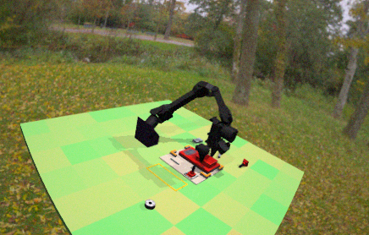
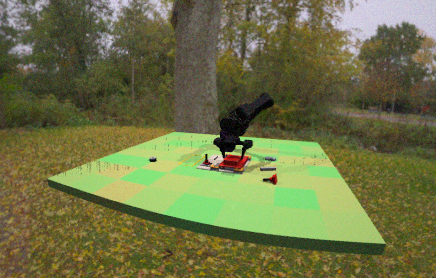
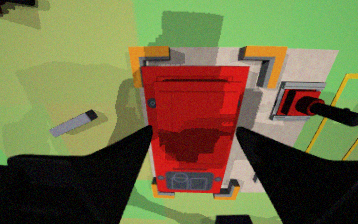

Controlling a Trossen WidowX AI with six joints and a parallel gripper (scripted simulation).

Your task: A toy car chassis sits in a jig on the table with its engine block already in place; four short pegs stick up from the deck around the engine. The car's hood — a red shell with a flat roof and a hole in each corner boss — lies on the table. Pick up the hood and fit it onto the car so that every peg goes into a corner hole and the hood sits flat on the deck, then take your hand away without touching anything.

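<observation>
The red hood is right at my gripper tip. From my gripper tip the other things lie so: pale plate (4 cm to the right, 3 cm below, 3 cm behind); then grey engine block (2 cm below, 1 cm to the left); then grey rod (18 cm to the left, 4 cm below, 3 cm behind).
</observation>
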